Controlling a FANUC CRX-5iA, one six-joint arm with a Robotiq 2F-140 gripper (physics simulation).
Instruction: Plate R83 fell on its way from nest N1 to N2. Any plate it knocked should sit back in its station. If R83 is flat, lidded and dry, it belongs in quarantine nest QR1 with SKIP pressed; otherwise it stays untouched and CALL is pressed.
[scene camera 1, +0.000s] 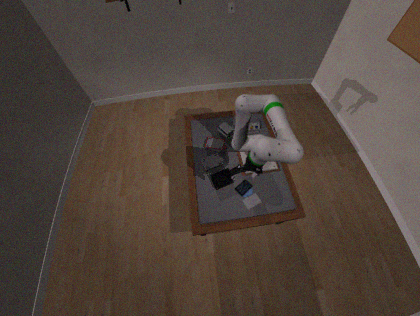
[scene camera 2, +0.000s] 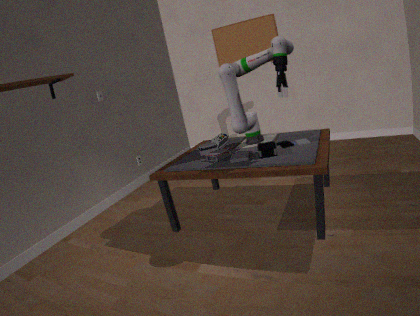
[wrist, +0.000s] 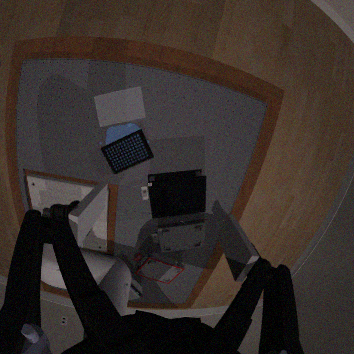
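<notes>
My gripper (wrist: 165, 211) is open and holds nothing. I also see a dark well plate (wrist: 133, 148).
</notes>
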